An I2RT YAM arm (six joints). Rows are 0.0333 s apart.
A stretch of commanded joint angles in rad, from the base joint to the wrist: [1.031 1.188 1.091 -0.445 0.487 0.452]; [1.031 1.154 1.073 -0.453 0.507 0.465]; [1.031 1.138 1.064 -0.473 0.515 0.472]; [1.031 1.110 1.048 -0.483 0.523 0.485]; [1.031 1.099 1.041 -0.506 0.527 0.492]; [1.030 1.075 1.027 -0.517 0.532 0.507]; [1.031 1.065 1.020 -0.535 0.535 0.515]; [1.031 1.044 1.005 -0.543 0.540 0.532]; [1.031 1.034 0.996 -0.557 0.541 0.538]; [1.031 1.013 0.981 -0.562 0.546 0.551]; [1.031 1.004 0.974 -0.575 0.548 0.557]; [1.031 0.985 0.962 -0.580 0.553 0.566]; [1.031 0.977 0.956 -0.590 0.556 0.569]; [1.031 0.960 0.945 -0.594 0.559 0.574]
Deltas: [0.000 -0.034 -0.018 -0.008 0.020 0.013]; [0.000 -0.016 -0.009 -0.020 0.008 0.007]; [0.000 -0.028 -0.016 -0.010 0.008 0.013]; [0.000 -0.011 -0.007 -0.023 0.004 0.007]; [-0.001 -0.024 -0.014 -0.011 0.005 0.015]; [0.001 -0.010 -0.007 -0.018 0.003 0.008]; [0.000 -0.021 -0.015 -0.008 0.005 0.017]; [0.000 -0.010 -0.009 -0.014 0.001 0.006]; [0.000 -0.021 -0.015 -0.005 0.005 0.013]; [0.000 -0.009 -0.007 -0.013 0.002 0.006]; [0.000 -0.019 -0.012 -0.005 0.005 0.009]; [0.000 -0.008 -0.006 -0.010 0.003 0.003]; [0.000 -0.017 -0.011 -0.004 0.003 0.005]
